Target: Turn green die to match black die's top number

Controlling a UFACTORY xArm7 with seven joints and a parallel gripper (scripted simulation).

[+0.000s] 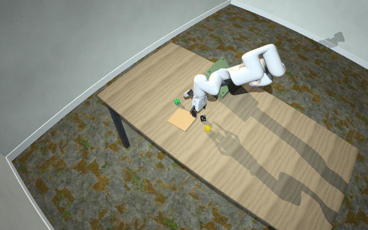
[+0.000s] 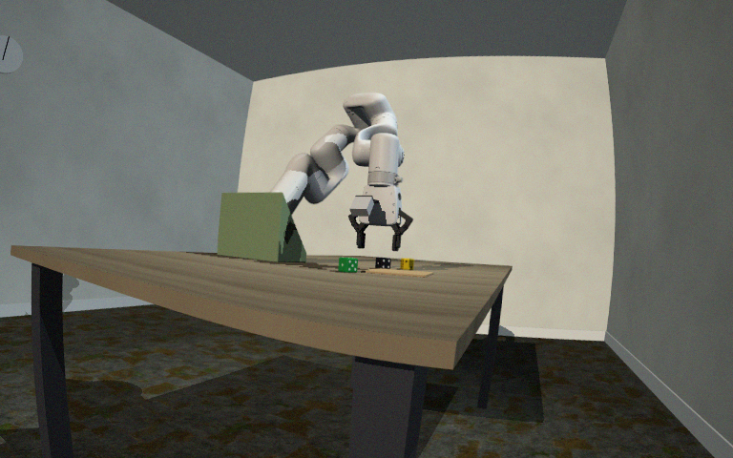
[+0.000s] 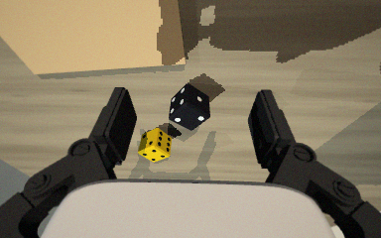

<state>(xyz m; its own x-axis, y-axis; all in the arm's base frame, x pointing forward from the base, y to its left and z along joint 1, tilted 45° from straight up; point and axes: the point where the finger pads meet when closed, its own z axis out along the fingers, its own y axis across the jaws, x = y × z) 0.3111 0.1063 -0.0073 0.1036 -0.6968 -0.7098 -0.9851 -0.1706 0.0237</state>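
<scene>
Right now the black die is 40 mm to the left of my hand and 40 mm below it. Also, from my hand: yellow die (40 mm ahead, 110 mm to the left, 40 mm below); tan mat (90 mm ahead, 60 mm to the right, 60 mm below); green die (20 mm ahead, 180 mm to the right, 40 mm below).
</scene>
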